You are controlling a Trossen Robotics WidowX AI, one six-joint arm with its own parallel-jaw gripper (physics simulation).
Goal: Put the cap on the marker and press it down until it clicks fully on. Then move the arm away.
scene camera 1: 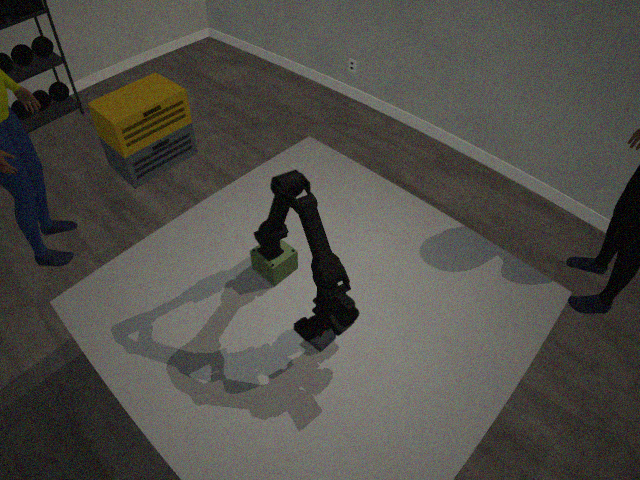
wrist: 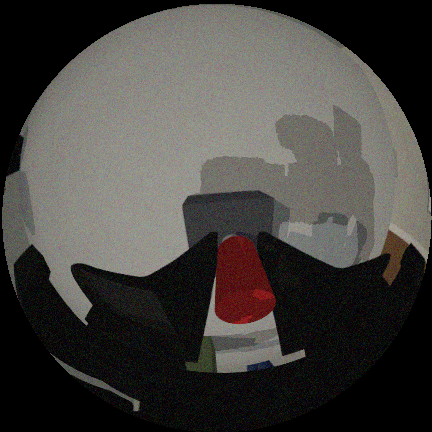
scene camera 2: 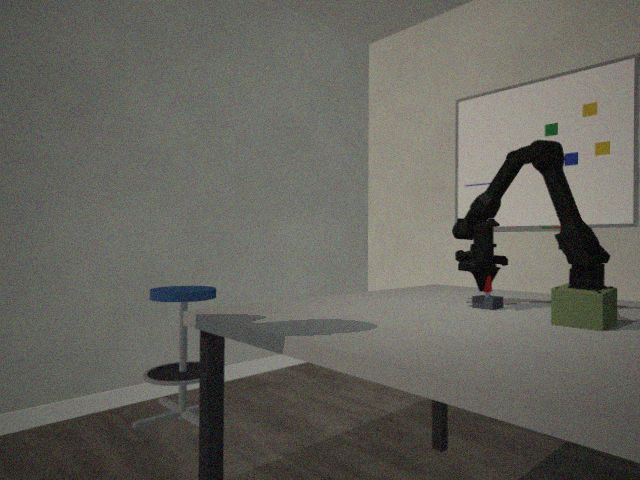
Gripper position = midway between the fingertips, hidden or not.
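You'd find the gripper at (scene camera 2: 483, 290), at (scene camera 1: 323, 333) and, in the wrist view as well, at (wrist: 237, 238). There's also a red cap (wrist: 243, 294) in the wrist view.
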